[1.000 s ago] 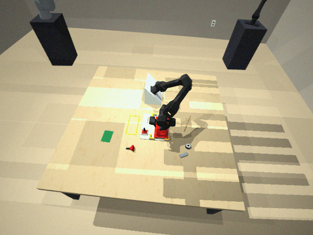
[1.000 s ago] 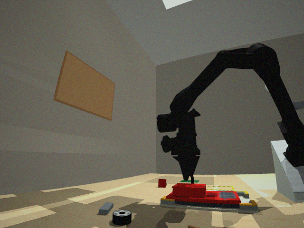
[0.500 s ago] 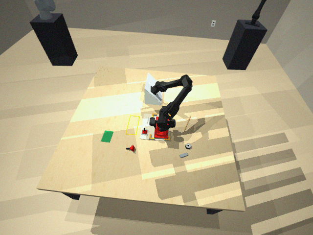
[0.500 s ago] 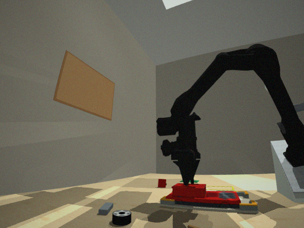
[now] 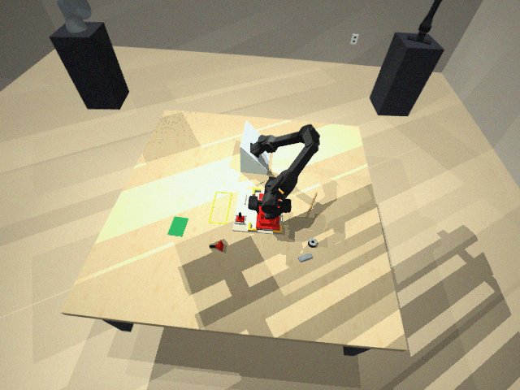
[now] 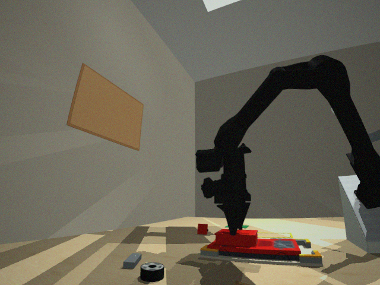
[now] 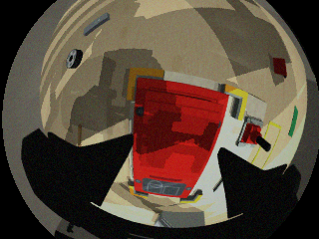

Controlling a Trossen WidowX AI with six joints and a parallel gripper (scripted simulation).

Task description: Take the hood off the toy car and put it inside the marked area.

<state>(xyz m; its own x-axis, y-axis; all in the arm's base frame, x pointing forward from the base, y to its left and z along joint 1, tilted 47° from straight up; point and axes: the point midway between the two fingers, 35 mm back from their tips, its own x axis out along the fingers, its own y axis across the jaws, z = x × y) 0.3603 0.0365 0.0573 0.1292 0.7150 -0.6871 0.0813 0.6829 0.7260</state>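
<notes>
My gripper tip is now 10 mm above the red hood. From my gripper tip the other things lie so: black wheel 200 mm to the left, 120 mm ahead, 40 mm below; thin wooden stick 220 mm to the left, 90 mm behind, 50 mm below.
</notes>
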